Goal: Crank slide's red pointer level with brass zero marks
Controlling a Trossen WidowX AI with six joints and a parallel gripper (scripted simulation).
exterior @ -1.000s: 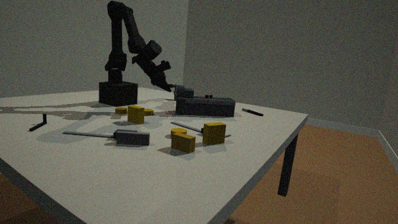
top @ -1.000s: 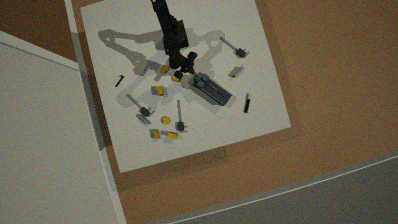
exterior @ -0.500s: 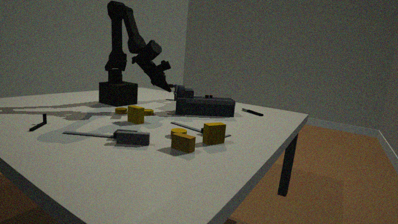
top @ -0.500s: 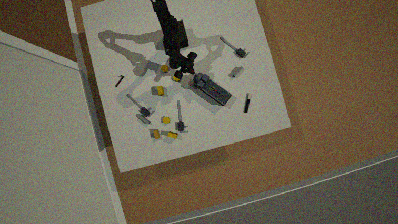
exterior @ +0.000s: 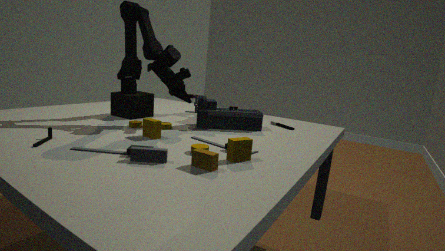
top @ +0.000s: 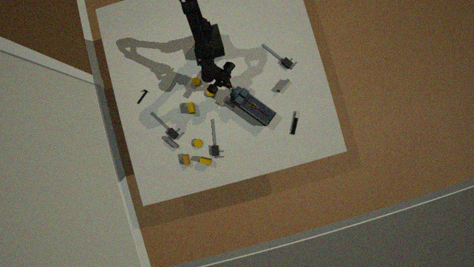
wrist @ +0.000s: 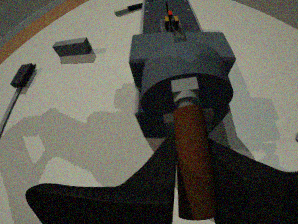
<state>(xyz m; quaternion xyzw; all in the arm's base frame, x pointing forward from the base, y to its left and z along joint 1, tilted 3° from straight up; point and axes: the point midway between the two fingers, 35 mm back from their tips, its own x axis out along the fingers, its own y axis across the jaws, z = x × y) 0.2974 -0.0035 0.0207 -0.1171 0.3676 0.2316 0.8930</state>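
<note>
My gripper tip is now 1 cm past the brown crank handle, 1 cm to the left of it and 3 cm below it. From my gripper tip the other things lie so: slide (16 cm ahead, 9 cm to the left, 1 cm below); black l-shaped key (21 cm behind, 49 cm to the right, 8 cm below); black bar (32 cm ahead, 28 cm to the left, 9 cm below).
</note>
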